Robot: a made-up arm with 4 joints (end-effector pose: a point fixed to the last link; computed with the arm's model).
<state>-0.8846 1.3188 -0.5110 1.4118</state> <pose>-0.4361 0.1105 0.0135 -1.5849 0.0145 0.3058</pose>
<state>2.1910 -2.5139 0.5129 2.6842</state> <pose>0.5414 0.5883 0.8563 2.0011 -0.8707 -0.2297</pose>
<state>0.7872 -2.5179 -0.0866 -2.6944</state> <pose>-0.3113 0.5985 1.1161 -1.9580 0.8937 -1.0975</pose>
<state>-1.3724 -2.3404 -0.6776 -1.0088</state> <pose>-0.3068 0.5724 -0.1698 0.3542 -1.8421 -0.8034</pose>
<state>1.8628 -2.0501 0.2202 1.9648</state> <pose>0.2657 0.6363 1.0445 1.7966 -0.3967 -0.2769</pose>
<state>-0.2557 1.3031 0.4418 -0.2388</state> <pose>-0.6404 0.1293 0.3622 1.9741 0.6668 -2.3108</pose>
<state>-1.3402 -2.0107 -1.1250 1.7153</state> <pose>-0.2212 0.6341 -0.1460 1.5402 -1.1830 1.7912</pose>
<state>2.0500 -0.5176 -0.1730 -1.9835</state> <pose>0.0972 0.4516 1.2124 -1.5615 -0.6188 1.1267</pose>
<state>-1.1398 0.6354 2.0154 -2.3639</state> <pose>-0.0859 0.1603 -0.1314 -0.4963 2.3369 -0.0989</pose>
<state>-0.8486 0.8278 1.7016 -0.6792</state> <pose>-0.3338 0.1495 -0.0211 0.6717 1.6214 -1.9495</pose>
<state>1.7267 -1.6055 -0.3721 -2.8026</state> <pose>0.0786 0.6671 1.1533 -2.7428 0.1802 0.6001</pose>
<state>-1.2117 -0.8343 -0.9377 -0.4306</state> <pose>-0.1014 0.5195 -0.2172 -1.0997 -1.7294 -0.6469</pose>
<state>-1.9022 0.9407 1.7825 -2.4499</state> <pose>0.2914 0.1021 -0.0501 -0.0390 1.4866 -0.1779</pose>
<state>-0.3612 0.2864 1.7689 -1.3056</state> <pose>-0.4871 0.2270 0.0874 -0.1825 2.7141 -0.8319</pose>
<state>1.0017 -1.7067 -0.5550 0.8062</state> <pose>-0.3624 0.6077 1.0297 0.8762 -0.0630 -0.0665</pose>
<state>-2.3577 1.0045 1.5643 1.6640</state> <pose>0.5032 0.1476 0.1283 -1.9403 0.5558 0.7773</pose>
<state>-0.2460 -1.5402 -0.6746 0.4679</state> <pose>-0.6366 0.5931 0.2809 0.3724 -1.1172 0.2955</pose>
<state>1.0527 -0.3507 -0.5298 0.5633</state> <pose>-0.5086 0.3845 0.9548 -0.0995 0.3053 1.0194</pose>
